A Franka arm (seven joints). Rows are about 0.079 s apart.
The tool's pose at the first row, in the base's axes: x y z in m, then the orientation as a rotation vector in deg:
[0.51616, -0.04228, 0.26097, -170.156, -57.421, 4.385]
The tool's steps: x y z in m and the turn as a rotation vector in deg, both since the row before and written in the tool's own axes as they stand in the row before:
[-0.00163, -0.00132, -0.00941, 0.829, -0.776, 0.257]
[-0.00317, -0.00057, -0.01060, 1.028, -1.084, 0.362]
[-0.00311, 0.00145, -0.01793, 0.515, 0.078, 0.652]
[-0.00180, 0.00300, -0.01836, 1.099, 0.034, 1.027]
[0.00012, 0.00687, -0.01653, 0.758, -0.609, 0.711]
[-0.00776, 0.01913, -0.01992, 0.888, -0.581, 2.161]
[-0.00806, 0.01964, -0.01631, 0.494, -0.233, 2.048]
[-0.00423, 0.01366, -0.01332, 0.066, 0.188, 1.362]
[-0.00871, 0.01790, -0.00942, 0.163, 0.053, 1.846]
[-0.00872, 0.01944, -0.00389, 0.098, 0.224, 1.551]
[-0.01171, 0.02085, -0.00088, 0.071, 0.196, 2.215]
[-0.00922, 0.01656, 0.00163, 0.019, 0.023, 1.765]
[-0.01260, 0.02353, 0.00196, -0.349, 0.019, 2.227]
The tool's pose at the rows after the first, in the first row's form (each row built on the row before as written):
[0.51452, -0.04213, 0.27047, -169.743, -56.842, 5.936]
[0.51237, -0.04352, 0.28125, -169.262, -56.070, 8.028]
[0.51243, -0.04648, 0.29926, -169.123, -54.922, 8.156]
[0.51453, -0.05005, 0.31749, -168.646, -53.031, 8.612]
[0.52032, -0.05595, 0.33337, -168.428, -51.808, 9.860]
[0.52707, -0.07663, 0.35207, -168.770, -48.426, 11.182]
[0.53287, -0.09807, 0.36701, -169.303, -45.298, 11.826]
[0.53794, -0.11251, 0.37917, -169.826, -43.260, 11.651]
[0.54017, -0.13276, 0.38753, -170.453, -40.489, 11.737]
[0.54162, -0.15419, 0.39030, -170.963, -38.146, 11.526]
[0.53995, -0.17806, 0.39030, -171.715, -34.822, 11.389]
[0.53763, -0.19681, 0.38804, -172.317, -32.186, 11.469]
[0.53403, -0.22318, 0.38524, -173.383, -28.940, 11.499]

